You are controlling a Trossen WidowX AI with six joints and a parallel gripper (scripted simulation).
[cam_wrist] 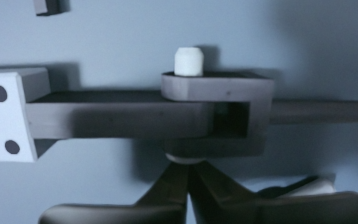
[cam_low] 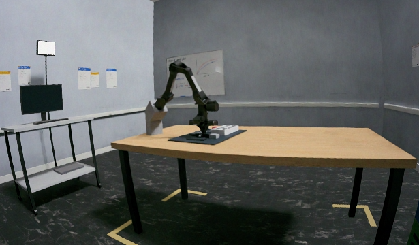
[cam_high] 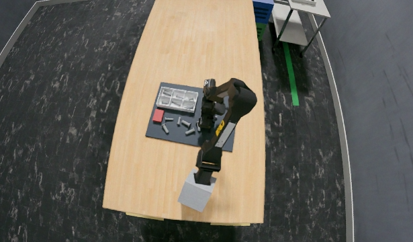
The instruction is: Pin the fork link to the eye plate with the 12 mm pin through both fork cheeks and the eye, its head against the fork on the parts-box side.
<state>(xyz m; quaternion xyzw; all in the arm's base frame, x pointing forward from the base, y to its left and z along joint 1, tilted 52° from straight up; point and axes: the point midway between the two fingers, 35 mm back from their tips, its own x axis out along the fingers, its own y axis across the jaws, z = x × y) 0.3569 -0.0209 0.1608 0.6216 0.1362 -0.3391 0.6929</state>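
Right now my hand is 3 cm to the left of the eye plate and 3 cm above it. Also, from my hand: long dark bar 11 cm to the right, 3 cm below; pin 5 cm behind, 5 cm to the left, 3 cm below; dark mat 2 cm ahead, 7 cm to the left, 4 cm below.
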